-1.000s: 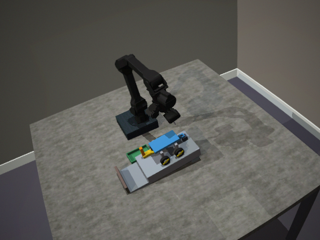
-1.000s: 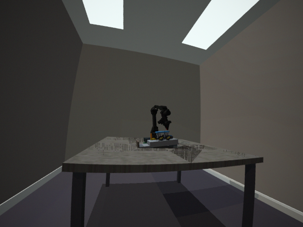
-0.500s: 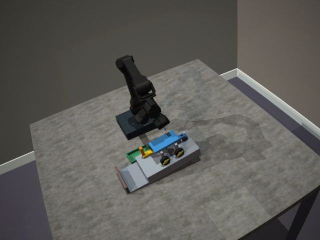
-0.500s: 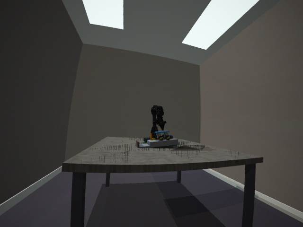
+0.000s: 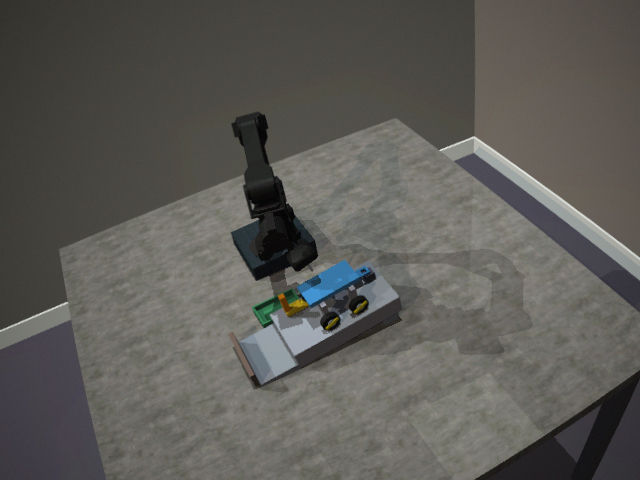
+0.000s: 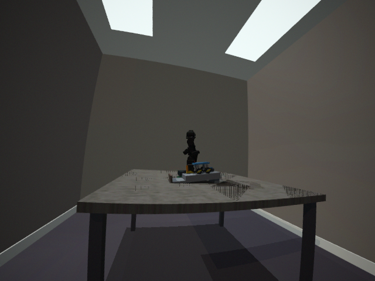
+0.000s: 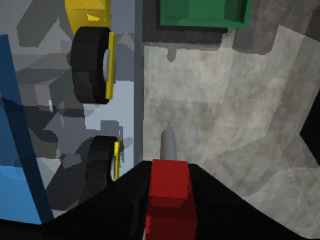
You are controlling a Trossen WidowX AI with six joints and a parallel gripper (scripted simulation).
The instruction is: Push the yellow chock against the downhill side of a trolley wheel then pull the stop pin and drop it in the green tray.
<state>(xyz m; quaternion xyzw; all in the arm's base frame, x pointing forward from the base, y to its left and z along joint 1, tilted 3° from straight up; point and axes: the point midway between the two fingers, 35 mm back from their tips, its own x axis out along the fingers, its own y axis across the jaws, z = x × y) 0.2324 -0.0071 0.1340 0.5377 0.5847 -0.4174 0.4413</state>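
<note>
The green tray is 2 cm behind my gripper tip, 9 cm to the right of it and 16 cm below it. Round my gripper tip: red-headed stop pin: right at my gripper tip; yellow chock: 6 cm ahead, 6 cm to the right, 7 cm below; blue-decked trolley: 10 cm ahead, 3 cm to the left, 4 cm below.
</note>
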